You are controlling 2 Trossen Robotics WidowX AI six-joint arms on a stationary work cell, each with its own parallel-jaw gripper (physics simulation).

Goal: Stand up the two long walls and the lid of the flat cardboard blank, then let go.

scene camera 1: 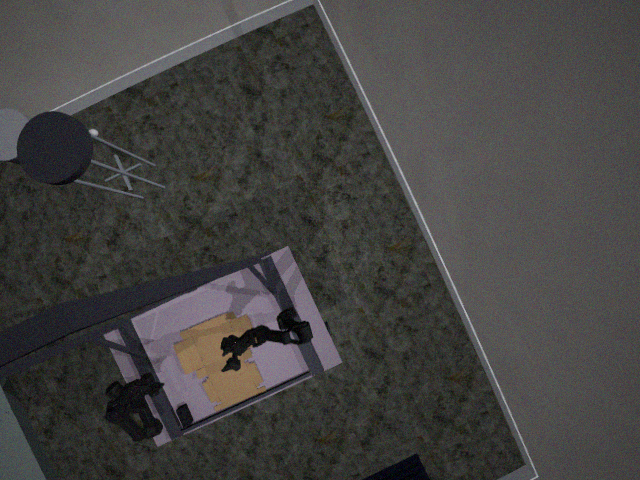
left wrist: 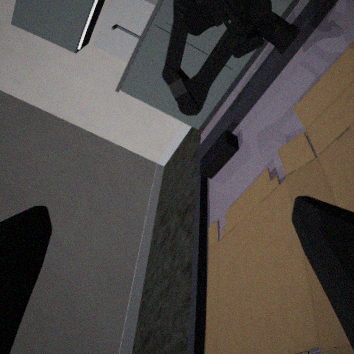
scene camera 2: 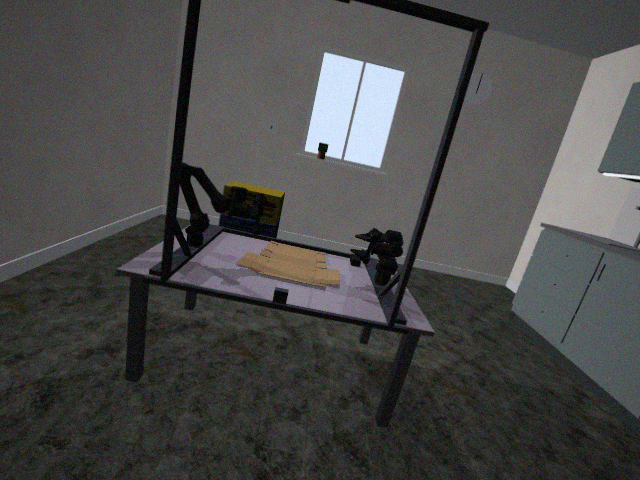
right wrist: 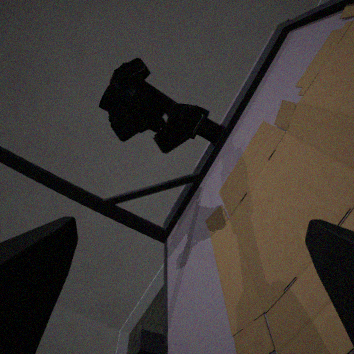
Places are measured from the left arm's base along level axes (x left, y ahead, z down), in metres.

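Pixels of known places: left gripper, fingertip midpoint: (scene camera 1: 222,363) (left wrist: 172,213) (scene camera 2: 276,216) (right wrist: 158,93); right gripper, fingertip midpoint: (scene camera 1: 157,385) (left wrist: 228,13) (scene camera 2: 352,242) (right wrist: 194,231); left arm's base at its link origin: (scene camera 1: 289,313) (scene camera 2: 193,244) (right wrist: 217,134); right arm's base at its link origin: (scene camera 1: 148,378) (left wrist: 287,38) (scene camera 2: 381,283).
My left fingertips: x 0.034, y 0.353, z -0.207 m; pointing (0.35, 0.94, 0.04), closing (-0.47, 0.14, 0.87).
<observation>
Ahead of a thing's pixels: the offset from my left fingertips to its top centre. Level surfaces: height alone.
The cardboard blank (scene camera 1: 232,387) (scene camera 2: 294,263) (left wrist: 260,270) (right wrist: 300,175) is tan and lies flat on the table, its long walls and lid down level with the rest. Thin slits mark its panel edges. My left gripper (scene camera 1: 223,361) (scene camera 2: 258,214) (left wrist: 172,213) is open and empty, above the blank and apart from it; its arm hides part of the blank in scene camera 1. My right gripper (scene camera 1: 160,392) (scene camera 2: 355,243) (right wrist: 194,231) is open and empty, beside the blank at the right of scene camera 2 and raised above the table.
The pale lilac table @(dz +0.226 m) (scene camera 1: 328,351) (scene camera 2: 356,304) carries a tall dark frame (scene camera 2: 178,129) with diagonal braces near both arms. A black block @(dx +0.253, dy +0.462, dz +0.190 m) (scene camera 1: 184,414) (left wrist: 220,155) stands near one table edge. Another black block @(dx -0.402, dy +0.105, dz +0.168 m) (scene camera 2: 280,295) sits at the front rail in scene camera 2.
</observation>
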